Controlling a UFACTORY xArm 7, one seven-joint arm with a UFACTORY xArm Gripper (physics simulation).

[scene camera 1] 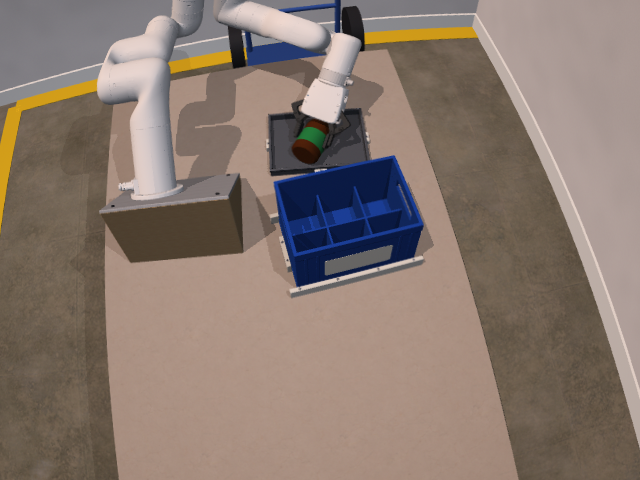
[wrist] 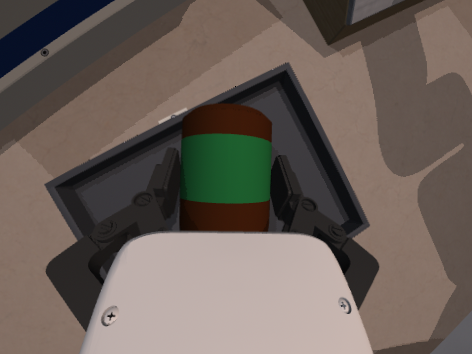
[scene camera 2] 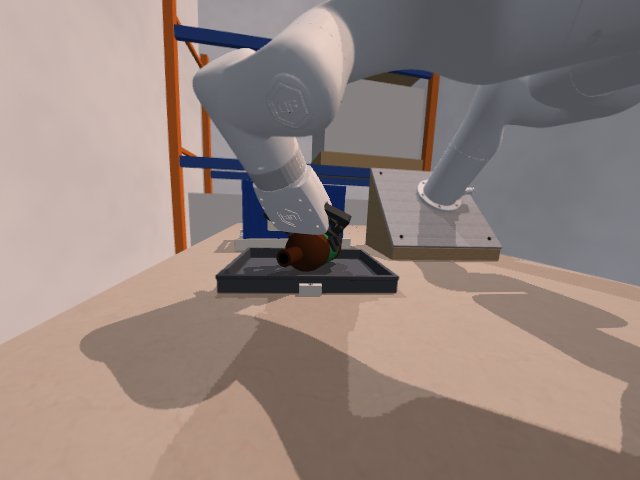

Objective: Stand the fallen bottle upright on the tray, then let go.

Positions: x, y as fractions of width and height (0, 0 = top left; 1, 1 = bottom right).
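I can see my gripper (scene camera 2: 0.50, 0.51), and it appears in scene camera 1 (scene camera 1: 0.49, 0.30) and in the wrist view (wrist: 0.48, 0.47) too. A dark grey tray (scene camera 2: 0.40, 0.56) is visible to me, also in scene camera 1 (scene camera 1: 0.55, 0.31) and the wrist view (wrist: 0.18, 0.55). There is a blue divided crate (scene camera 1: 0.52, 0.46), which scene camera 2 shows as well (scene camera 2: 0.40, 0.47). I see a brown bottle (scene camera 2: 0.48, 0.53) and a white rail (scene camera 1: 0.64, 0.55) besides.
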